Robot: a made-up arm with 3 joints.
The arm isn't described. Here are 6 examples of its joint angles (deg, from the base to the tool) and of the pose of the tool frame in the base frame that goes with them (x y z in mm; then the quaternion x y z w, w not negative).
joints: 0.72 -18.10 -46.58
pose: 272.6 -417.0 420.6 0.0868 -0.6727 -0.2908 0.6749
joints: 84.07 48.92 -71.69
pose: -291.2 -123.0 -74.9 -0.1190 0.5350 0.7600 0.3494
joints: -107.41 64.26 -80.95
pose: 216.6 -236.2 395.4 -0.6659 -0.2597 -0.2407 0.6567
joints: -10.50 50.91 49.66
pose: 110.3 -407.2 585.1 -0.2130 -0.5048 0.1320 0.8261
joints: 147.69 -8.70 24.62
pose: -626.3 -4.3 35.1 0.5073 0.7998 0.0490 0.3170
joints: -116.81 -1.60 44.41
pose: 206.4 106.4 -345.3 0.5607 0.1821 0.3373 0.7340
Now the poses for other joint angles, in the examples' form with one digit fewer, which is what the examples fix.
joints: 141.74 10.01 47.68
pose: -590 -15 29 0.579 0.783 0.104 0.204
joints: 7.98 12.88 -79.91
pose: -90 -385 327 -0.068 -0.602 -0.703 0.372
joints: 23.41 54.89 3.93
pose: -368 -385 466 -0.317 -0.717 -0.387 0.486
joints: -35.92 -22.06 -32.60
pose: 489 -292 173 0.165 -0.433 -0.116 0.878
